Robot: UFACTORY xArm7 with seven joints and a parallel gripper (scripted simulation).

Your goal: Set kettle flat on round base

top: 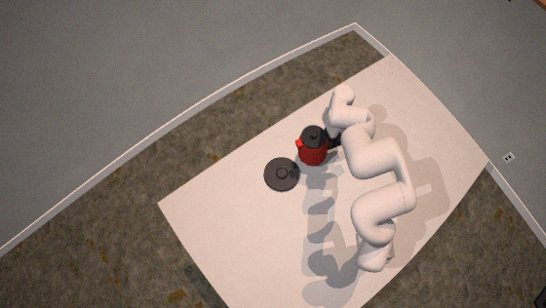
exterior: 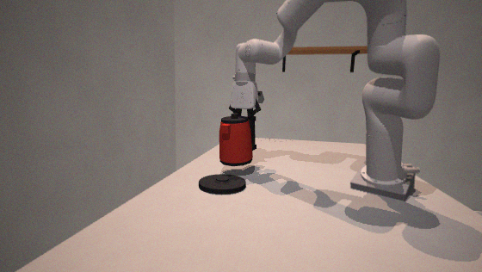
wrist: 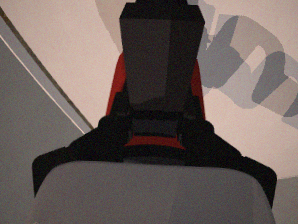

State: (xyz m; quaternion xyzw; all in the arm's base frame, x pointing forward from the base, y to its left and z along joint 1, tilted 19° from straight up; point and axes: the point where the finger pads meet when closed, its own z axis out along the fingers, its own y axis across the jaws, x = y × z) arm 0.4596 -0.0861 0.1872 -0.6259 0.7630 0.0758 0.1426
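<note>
Now: hand 10 mm short of the red kettle, 30 mm to the right of it and 50 mm above it. Round my hand: round black base: 210 mm to the left, 180 mm below.
</note>
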